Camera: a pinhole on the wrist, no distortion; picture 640 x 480 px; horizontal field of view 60.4 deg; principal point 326.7 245.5 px. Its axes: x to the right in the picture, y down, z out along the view. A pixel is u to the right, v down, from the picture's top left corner.
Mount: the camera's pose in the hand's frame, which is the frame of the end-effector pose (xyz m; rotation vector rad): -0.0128 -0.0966 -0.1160 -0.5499 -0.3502 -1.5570
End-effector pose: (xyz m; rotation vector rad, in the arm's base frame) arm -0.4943 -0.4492 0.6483 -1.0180 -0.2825 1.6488
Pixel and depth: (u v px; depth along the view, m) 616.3 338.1 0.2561
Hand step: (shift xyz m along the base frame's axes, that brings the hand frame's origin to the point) -0.0715 0.1343 0.1184
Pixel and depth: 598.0 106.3 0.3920
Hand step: -0.2119 0.0640 0.2508
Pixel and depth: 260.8 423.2 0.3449
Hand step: -0.1799 0.1282 -0.0600
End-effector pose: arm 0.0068 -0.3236 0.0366 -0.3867 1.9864 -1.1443
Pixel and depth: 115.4 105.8 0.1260
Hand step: -0.0059 0.0444 0.0114
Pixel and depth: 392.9 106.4 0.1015
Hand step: -0.0067 0.0003 0.0602
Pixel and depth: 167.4 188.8 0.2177
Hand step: 0.0390 0.0252 -0.0681
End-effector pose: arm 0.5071 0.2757 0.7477 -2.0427 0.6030 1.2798
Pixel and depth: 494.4 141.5 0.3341
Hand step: -0.1516 0.1633 -0.0425
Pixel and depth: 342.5 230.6 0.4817
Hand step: -0.2661 0.1081 -0.1686
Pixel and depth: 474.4 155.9 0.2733
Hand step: -0.0988 0.1202 -0.0277
